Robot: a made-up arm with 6 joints. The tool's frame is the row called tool.
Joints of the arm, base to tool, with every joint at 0 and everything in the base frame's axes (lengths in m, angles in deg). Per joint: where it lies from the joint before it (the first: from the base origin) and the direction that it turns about. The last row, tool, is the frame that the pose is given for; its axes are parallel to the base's.
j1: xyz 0.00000 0.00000 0.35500 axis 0 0 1
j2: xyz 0.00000 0.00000 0.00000 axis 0 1 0
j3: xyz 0.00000 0.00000 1.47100 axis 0 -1 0
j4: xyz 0.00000 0.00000 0.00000 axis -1 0 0
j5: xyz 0.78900 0.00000 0.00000 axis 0 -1 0
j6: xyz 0.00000 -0.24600 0.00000 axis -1 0 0
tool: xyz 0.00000 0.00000 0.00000
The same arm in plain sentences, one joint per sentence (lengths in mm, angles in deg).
The arm has six revolute joints in a row. What follows holds with every joint at zero, and every direction is one of the base frame's.
The first joint lies 355 mm along +z from the base frame's origin and turns about +z.
The second joint lies at the same point as the first joint and turns about +y.
The third joint lies 1471 mm along +z from the second joint and turns about -y.
The fourth joint lies at the same point as the third joint and turns about -x.
The fifth joint lies 789 mm along +x from the fourth joint and turns about -y.
The sixth joint lies 246 mm along -y from the fifth joint and turns about -x.
The tool frame, which is the frame that the pose is given for, lies at the same point as the sixth joint; its axes are parallel to the base frame's.

